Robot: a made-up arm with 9 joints. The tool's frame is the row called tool.
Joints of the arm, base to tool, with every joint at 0 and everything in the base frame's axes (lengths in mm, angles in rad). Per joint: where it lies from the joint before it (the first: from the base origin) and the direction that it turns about. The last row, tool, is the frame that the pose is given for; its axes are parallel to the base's.
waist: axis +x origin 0 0 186.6
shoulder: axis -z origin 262.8 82.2 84
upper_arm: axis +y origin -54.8 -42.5 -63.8
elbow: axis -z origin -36 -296.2 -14.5
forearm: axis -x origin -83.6 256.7 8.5
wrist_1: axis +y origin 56.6 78 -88.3
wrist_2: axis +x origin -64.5 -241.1 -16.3
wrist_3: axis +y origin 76 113.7 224.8
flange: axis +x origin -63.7 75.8 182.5
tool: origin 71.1 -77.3 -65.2
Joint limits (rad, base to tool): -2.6..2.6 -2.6..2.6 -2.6..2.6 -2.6..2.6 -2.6..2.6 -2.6..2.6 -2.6..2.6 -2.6..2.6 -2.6..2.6
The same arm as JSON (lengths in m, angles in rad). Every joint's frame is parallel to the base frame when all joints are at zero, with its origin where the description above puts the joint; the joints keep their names.
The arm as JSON. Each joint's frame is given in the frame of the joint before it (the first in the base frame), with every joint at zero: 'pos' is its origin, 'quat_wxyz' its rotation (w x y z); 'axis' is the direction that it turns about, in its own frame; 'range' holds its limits. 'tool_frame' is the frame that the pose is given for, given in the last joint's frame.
{"length_unit": "m", "angle_unit": "rad", "joints": [{"joint": "waist", "pos": [0.0, 0.0, 0.1866], "quat_wxyz": [1.0, 0.0, 0.0, 0.0], "axis": "+x", "range": [-2.6, 2.6]}, {"joint": "shoulder", "pos": [0.2628, 0.0822, 0.084], "quat_wxyz": [1.0, 0.0, 0.0, 0.0], "axis": "-z", "range": [-2.6, 2.6]}, {"joint": "upper_arm", "pos": [-0.0548, -0.0425, -0.0638], "quat_wxyz": [1.0, 0.0, 0.0, 0.0], "axis": "+y", "range": [-2.6, 2.6]}, {"joint": "elbow", "pos": [-0.036, -0.2962, -0.0145], "quat_wxyz": [1.0, 0.0, 0.0, 0.0], "axis": "-z", "range": [-2.6, 2.6]}, {"joint": "forearm", "pos": [-0.0836, 0.2567, 0.0085], "quat_wxyz": [1.0, 0.0, 0.0, 0.0], "axis": "-x", "range": [-2.6, 2.6]}, {"joint": "wrist_1", "pos": [0.0566, 0.078, -0.0883], "quat_wxyz": [1.0, 0.0, 0.0, 0.0], "axis": "+y", "range": [-2.6, 2.6]}, {"joint": "wrist_2", "pos": [-0.0645, -0.2411, -0.0163], "quat_wxyz": [1.0, 0.0, 0.0, 0.0], "axis": "+x", "range": [-2.6, 2.6]}, {"joint": "wrist_3", "pos": [0.076, 0.1137, 0.2248], "quat_wxyz": [1.0, 0.0, 0.0, 0.0], "axis": "+y", "range": [-2.6, 2.6]}, {"joint": "flange", "pos": [-0.0637, 0.0758, 0.1825], "quat_wxyz": [1.0, 0.0, 0.0, 0.0], "axis": "+x", "range": [-2.6, 2.6]}], "tool_frame": {"pos": [0.0711, -0.0773, -0.0652], "quat_wxyz": [1.0, 0.0, 0.0, 0.0]}}
